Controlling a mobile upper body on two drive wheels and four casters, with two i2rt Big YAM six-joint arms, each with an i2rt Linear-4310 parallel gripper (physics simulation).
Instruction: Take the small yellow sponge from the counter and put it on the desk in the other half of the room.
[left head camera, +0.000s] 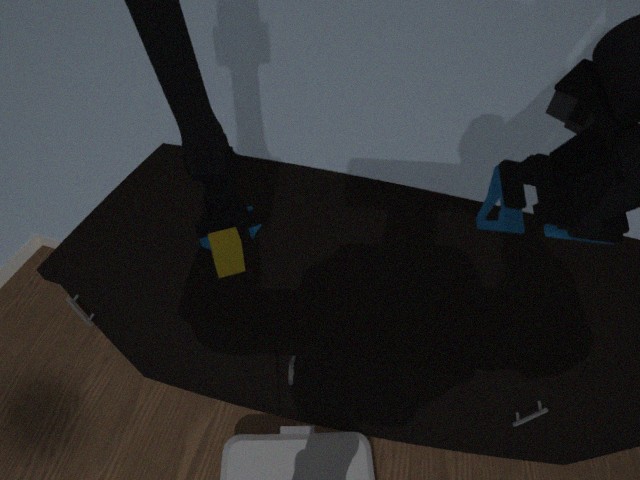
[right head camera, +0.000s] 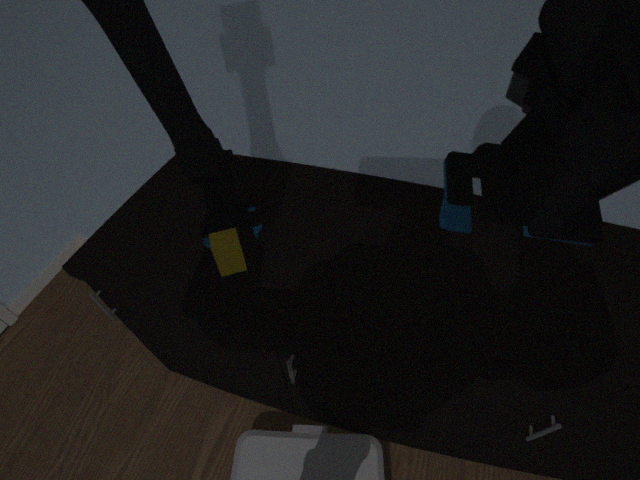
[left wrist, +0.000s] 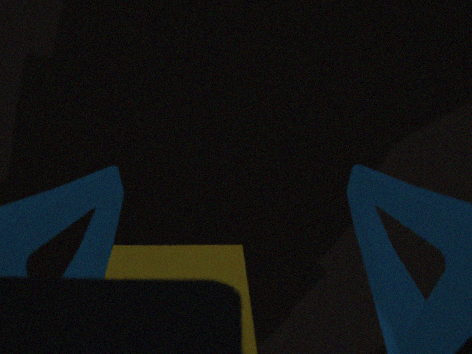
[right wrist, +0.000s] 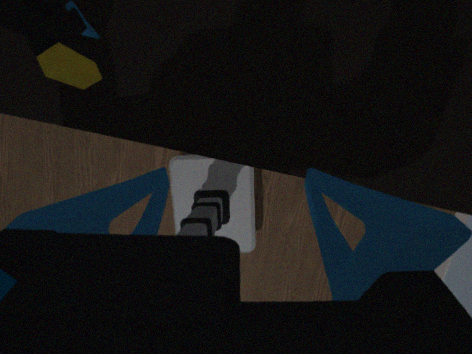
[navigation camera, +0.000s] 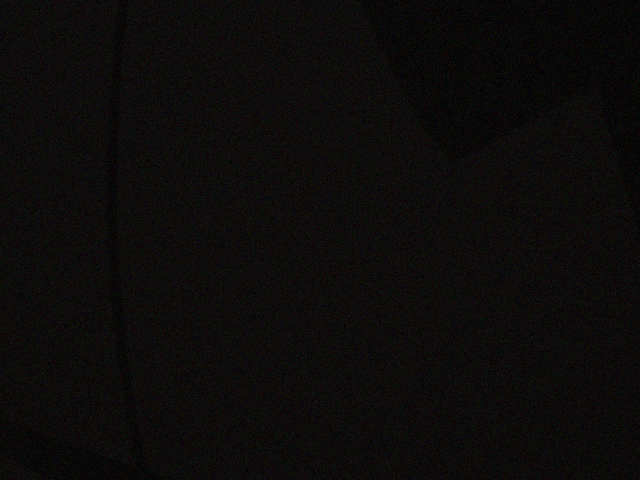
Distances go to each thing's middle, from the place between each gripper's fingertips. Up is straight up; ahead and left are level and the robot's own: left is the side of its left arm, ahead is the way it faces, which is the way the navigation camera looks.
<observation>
Now: right hand 220 mm short of the small yellow sponge (left head camera: 226, 246), 390 mm to the right of it and 310 mm above it.
Now: the small yellow sponge 7 cm behind my left hand and 5 cm above it.
</observation>
